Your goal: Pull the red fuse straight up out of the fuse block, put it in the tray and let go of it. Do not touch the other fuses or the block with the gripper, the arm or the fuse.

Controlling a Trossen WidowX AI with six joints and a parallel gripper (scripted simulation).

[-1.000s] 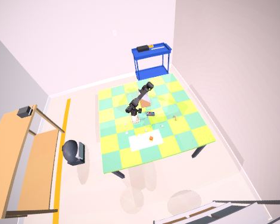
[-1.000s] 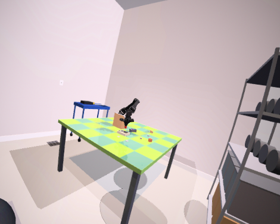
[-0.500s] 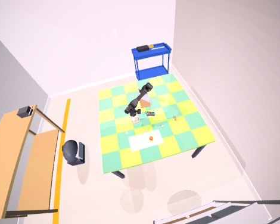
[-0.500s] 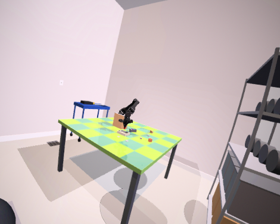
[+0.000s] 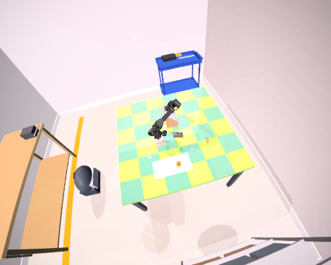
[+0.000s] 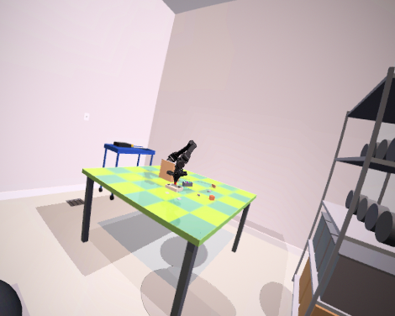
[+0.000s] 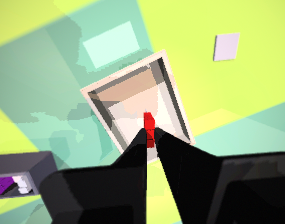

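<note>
Now: gripper tip 60 mm above the tray.
</note>
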